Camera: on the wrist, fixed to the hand. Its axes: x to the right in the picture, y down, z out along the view.
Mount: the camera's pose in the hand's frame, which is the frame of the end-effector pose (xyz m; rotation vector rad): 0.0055 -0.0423 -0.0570 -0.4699 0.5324 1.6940
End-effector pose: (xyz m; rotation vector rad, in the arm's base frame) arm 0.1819 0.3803 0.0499 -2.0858 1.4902 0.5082
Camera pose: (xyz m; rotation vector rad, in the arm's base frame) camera 0.2238 0.3524 0.1002 0.4346 -2.4909 -0.6485
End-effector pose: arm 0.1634 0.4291 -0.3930 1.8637 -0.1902 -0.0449
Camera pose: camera 0.1807 0.4942 -0.4160 0.7336 -1.1728 1.3939
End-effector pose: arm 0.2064 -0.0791 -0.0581 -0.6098 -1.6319 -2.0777
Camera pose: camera 0.1730 -0.1258 -0.1003 -0.9444 0.0117 -1.0159
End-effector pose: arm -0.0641 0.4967 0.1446 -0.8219 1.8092 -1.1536
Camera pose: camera -0.1132 0.4988 0.1961 0.9070 2.2319 0.2404
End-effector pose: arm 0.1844 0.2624 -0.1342 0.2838 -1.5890 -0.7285
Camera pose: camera 0.2283 0.2105 -0.1554 -1.0480 -0.6474 0.3382
